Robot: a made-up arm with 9 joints. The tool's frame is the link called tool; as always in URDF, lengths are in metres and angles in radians.
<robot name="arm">
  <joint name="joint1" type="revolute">
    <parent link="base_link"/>
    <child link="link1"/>
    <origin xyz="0 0 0.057"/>
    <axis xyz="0 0 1"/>
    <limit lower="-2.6" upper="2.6"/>
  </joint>
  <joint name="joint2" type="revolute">
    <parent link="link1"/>
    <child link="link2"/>
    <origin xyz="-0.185 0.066 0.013"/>
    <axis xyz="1 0 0"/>
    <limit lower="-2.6" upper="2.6"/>
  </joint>
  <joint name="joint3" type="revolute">
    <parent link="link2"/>
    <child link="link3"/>
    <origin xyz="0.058 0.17 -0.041"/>
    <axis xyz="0 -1 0"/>
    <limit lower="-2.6" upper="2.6"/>
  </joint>
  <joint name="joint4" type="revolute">
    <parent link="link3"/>
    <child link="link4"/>
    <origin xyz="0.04 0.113 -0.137"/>
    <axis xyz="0 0 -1"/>
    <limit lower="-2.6" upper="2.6"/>
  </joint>
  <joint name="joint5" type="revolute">
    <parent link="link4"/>
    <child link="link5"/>
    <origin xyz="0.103 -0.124 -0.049"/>
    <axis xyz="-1 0 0"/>
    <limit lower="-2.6" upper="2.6"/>
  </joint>
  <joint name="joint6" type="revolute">
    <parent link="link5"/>
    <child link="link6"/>
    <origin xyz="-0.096 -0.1 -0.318"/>
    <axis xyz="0 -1 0"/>
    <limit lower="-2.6" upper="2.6"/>
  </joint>
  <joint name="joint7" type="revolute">
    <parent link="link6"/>
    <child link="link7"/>
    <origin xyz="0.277 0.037 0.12"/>
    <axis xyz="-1 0 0"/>
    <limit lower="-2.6" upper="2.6"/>
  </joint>
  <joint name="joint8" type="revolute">
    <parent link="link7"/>
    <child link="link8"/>
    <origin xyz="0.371 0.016 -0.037"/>
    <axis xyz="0 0 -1"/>
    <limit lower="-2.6" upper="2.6"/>
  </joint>
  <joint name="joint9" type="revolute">
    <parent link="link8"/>
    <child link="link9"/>
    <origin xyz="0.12 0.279 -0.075"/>
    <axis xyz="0 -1 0"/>
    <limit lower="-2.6" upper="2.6"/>
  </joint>
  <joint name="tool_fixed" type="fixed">
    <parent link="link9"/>
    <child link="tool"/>
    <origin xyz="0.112 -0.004 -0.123"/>
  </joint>
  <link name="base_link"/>
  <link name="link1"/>
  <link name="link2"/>
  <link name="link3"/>
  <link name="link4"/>
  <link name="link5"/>
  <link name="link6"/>
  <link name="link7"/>
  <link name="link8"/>
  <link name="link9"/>
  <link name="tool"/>
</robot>
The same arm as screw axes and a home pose.
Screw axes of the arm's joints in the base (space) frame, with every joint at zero. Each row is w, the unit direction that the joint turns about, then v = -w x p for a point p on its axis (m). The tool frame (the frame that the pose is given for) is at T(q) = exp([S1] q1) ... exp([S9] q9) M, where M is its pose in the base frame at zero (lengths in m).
S1: w 0 0 1 v 0 0 0
S2: w 1 0 0 v 0 0.07 -0.066
S3: w 0 -1 0 v 0.029 0 0.127
S4: w 0 0 -1 v -0.349 -0.087 0
S5: w -1 0 0 v 0 0.157 0.225
S6: w 0 -1 0 v -0.475 0 0.08
S7: w -1 0 0 v 0 0.355 0.162
S8: w 0 0 -1 v -0.178 0.568 0
S9: w 0 -1 0 v -0.467 0 -0.688
M: xyz 0.8 0.453 -0.59 (m) quaternion w x y z 1 0 0 0
Joint limits (rad, base to tool): -2.6..2.6 -2.6..2.6 -2.6..2.6 -2.6..2.6 -2.6..2.6 -2.6..2.6 -2.6..2.6 -2.6..2.6 -2.6..2.6

